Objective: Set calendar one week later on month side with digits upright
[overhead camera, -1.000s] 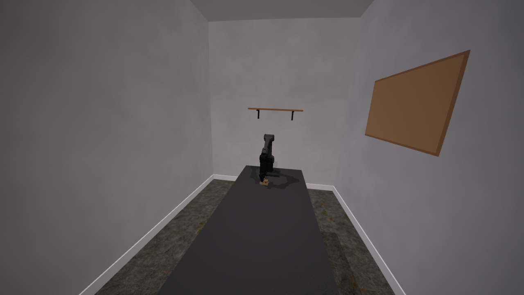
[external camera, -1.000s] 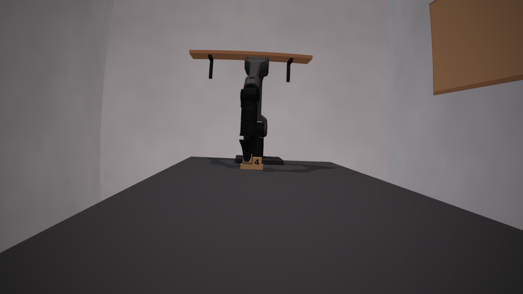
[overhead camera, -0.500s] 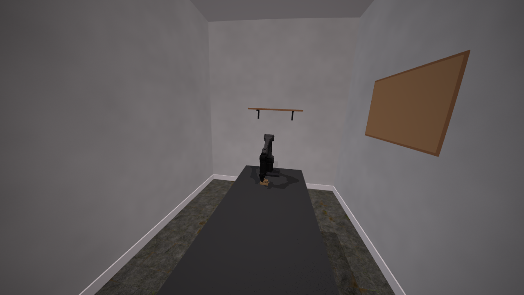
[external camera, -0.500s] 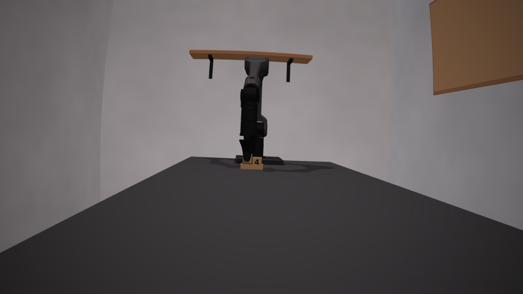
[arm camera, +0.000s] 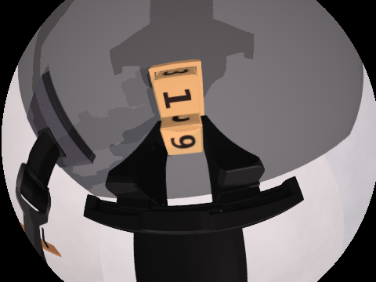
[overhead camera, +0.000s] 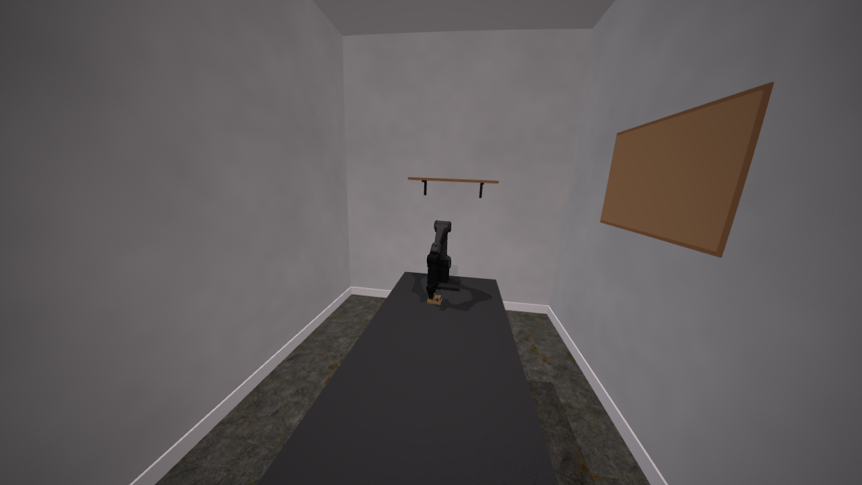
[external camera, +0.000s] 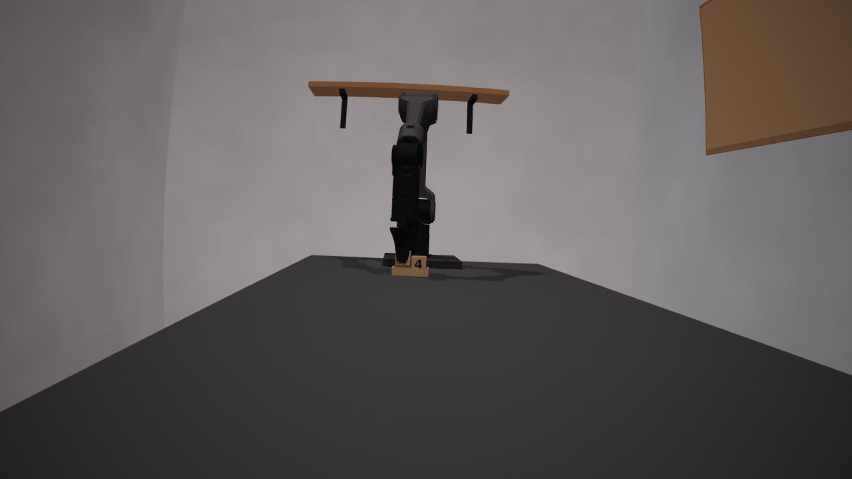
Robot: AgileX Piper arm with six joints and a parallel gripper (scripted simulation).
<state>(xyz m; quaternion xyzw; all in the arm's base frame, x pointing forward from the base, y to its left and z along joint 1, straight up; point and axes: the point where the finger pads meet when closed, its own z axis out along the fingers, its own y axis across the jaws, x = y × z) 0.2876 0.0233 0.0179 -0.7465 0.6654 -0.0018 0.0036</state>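
The wooden tray is 2 cm to the left of my hand and 3 cm below it. The rest, counted from my hand: wooden cube 3 cm to the left, 1 cm below.
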